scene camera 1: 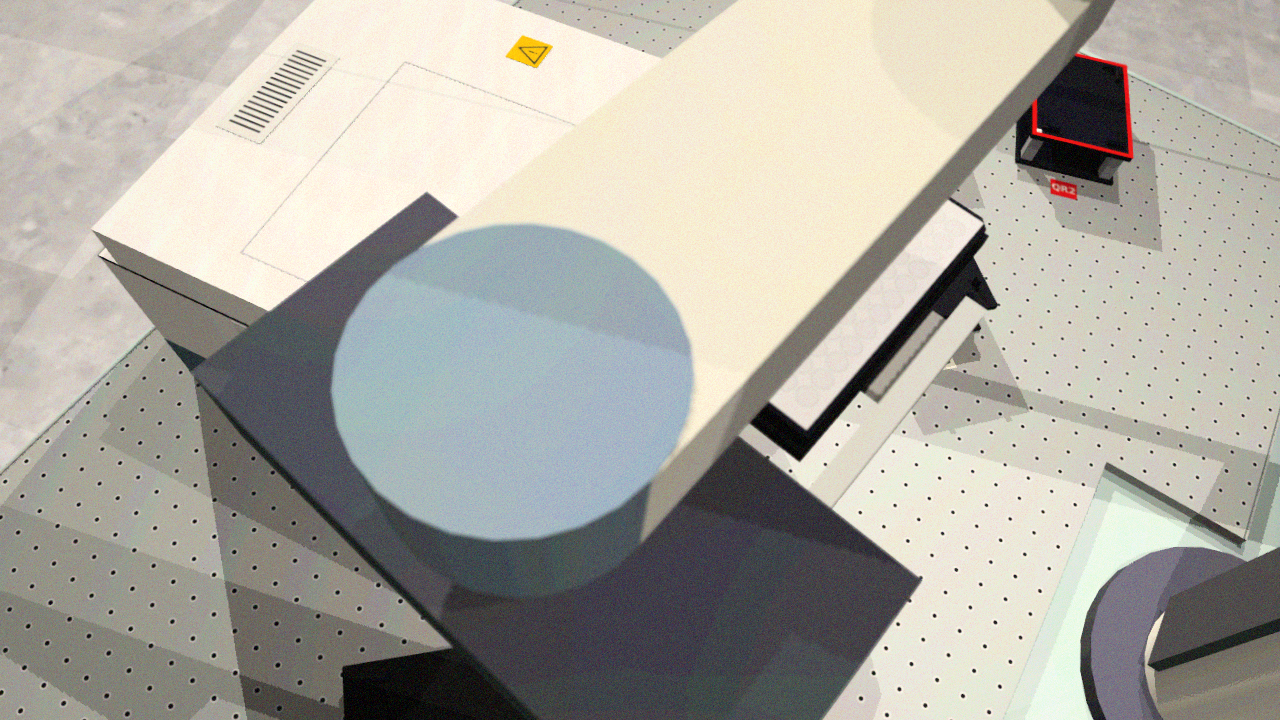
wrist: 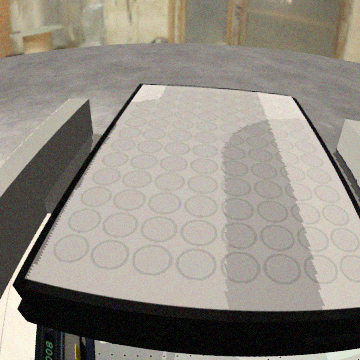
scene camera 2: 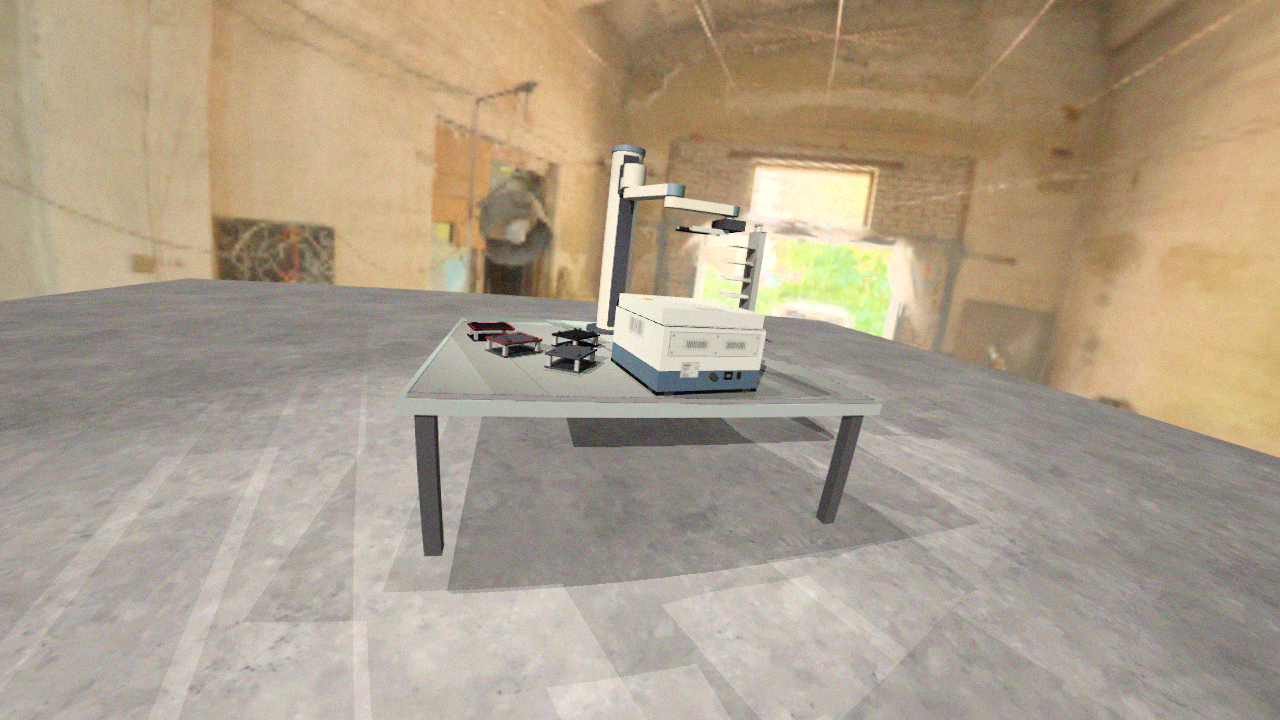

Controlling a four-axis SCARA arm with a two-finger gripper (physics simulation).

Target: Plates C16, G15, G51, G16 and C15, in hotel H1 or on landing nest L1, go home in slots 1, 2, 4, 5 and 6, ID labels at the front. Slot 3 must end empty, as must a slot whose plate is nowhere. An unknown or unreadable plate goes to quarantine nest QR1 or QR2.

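Frame: origin at the arm's base, x ahead, y left, z up, level; metres.
Seen in the pictures: gripper, fingertip midpoint: (wrist: pixel 217 126) (scene camera 2: pixel 688 228); arm's base, link origin: (scene camera 1: pixel 1211 685) (scene camera 2: pixel 610 331).
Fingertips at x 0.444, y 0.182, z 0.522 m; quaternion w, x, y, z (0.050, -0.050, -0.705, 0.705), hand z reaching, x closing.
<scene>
Offsets run from my fingertips to a thing's middle. "spot": to the spot under its first point. Level surfaces: height alone.
My gripper (scene camera 2: pixel 702 230) (wrist: pixel 217 126) is shut on a plate {dx +0.003, dy +0.018, dz -0.005 m} (scene camera 1: pixel 877 313) (wrist: pixel 200 200) with a pale, ring-patterned top and a black skirt, its long sides between the fingers. It hangs level, high above the table; the arm hides part of it in scene camera 1. No ID label is readable on it. The plate hotel {dx -0.186, dy +0.381, dz -0.211 m} (scene camera 2: pixel 757 268) stands behind the device, its slot contents too small to tell. Quarantine nest QR2 {dx -0.091, dy -0.751, dz -0.481 m} (scene camera 1: pixel 1084 105) has a bare black top with a red rim. A second red-rimmed nest {dx +0.123, dy -0.654, dz -0.481 m} (scene camera 2: pixel 513 339) and a grey nest {dx +0.276, dy -0.462, dz -0.481 m} (scene camera 2: pixel 571 353) show no plate. L1's label does not show.
A large white device {dx +0.358, dy -0.105, dz -0.386 m} (scene camera 1: pixel 358 170) (scene camera 2: pixel 689 344) stands beside the grey nest. A black nest {dx -0.013, dy -0.413, dz -0.479 m} (scene camera 2: pixel 575 334) stands behind that nest. A black block {spot: dx +0.146, dy +0.211, dz -0.459 m} (scene camera 1: pixel 402 687) shows at the lower edge of scene camera 1. The arm's column (scene camera 2: pixel 615 241) rises from the perforated table {dz -0.509 m} (scene camera 1: pixel 1163 313).
</scene>
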